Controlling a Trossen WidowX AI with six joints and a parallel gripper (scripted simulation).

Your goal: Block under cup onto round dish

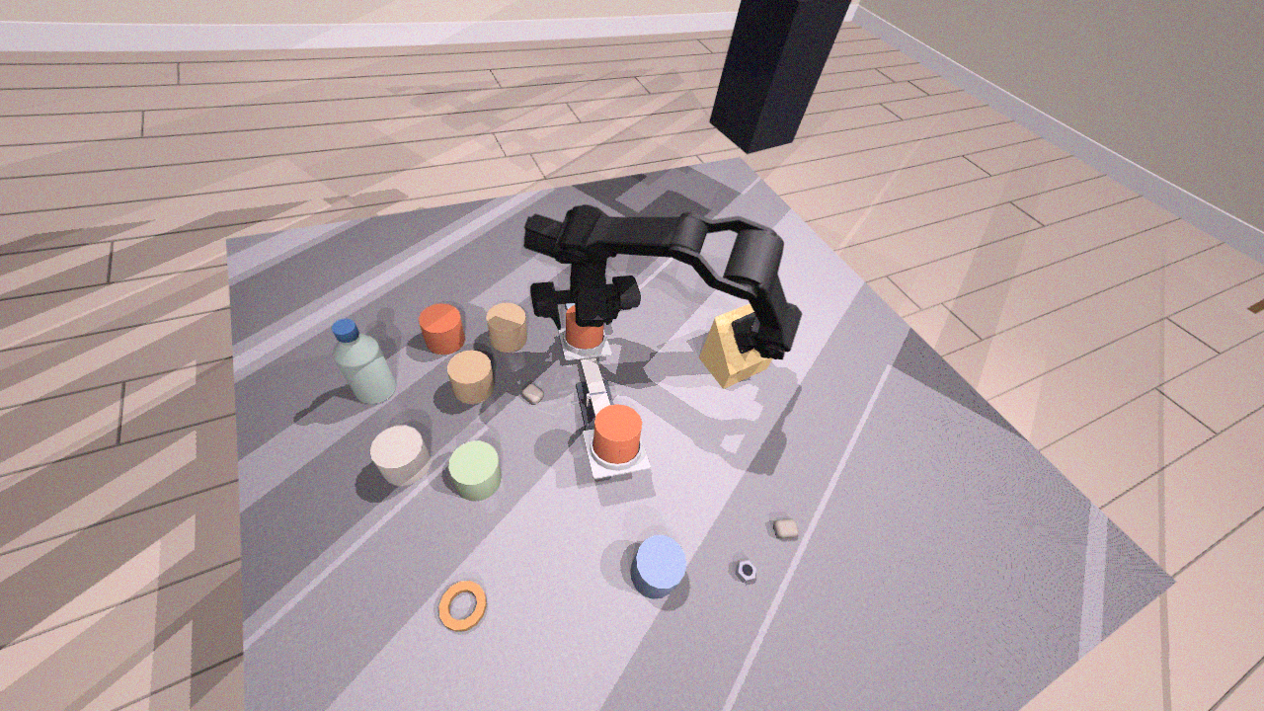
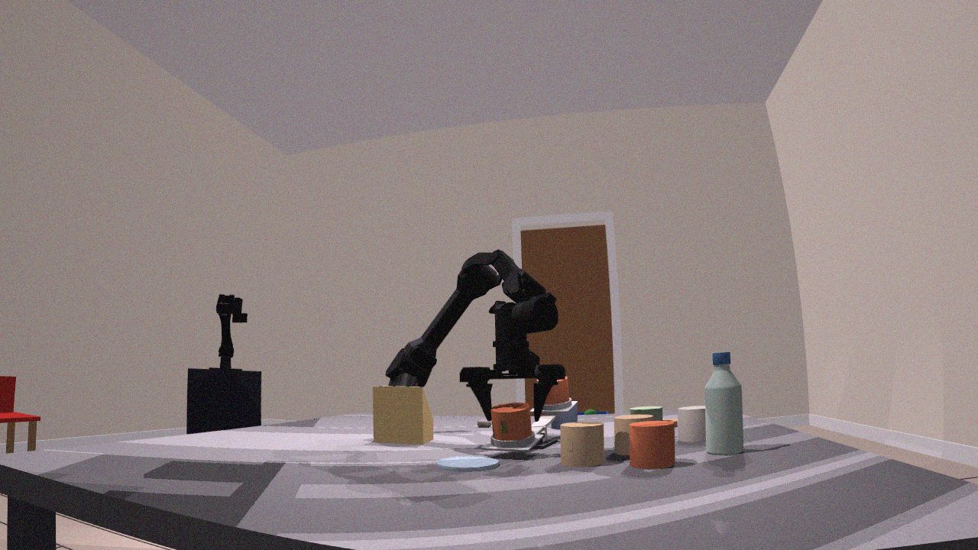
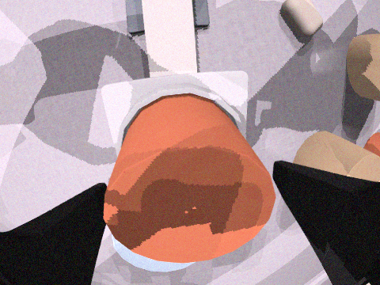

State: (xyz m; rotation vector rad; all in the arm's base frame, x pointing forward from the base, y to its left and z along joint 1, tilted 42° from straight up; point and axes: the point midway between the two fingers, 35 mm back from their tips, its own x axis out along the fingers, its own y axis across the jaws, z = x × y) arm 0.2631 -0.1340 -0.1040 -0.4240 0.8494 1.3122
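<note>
The teal block is 2 cm below my gripper tip. Round my gripper tip: round pale blue dish 7 cm behind, 9 cm to the right, 6 cm below; balance 4 cm ahead, 13 cm to the left, 3 cm below; green cup 29 cm ahead, 17 cm to the left, 3 cm below.
</note>
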